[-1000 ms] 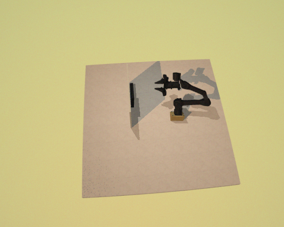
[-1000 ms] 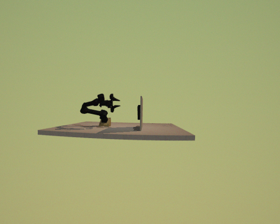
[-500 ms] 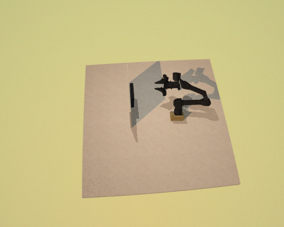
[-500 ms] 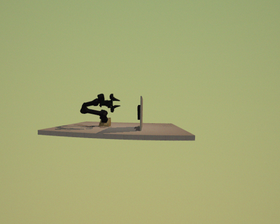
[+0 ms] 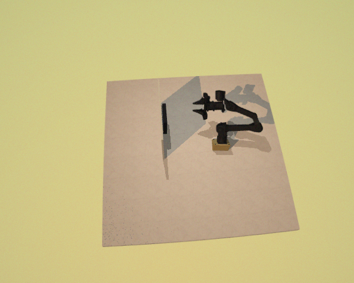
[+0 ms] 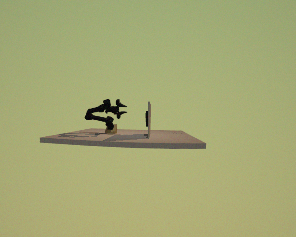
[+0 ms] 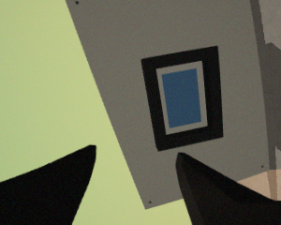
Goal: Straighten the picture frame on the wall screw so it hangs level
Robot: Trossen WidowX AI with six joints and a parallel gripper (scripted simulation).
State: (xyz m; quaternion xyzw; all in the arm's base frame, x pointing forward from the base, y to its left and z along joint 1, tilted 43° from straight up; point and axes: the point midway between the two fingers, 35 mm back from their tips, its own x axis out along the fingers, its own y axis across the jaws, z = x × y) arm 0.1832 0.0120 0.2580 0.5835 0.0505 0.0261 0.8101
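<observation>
Right now my gripper tip is 200 mm short of the picture frame, 90 mm above it and 50 mm to the right of it. From my gripper tip the other things lie so: wall panel: 210 mm ahead, 100 mm below, 50 mm to the left.
</observation>
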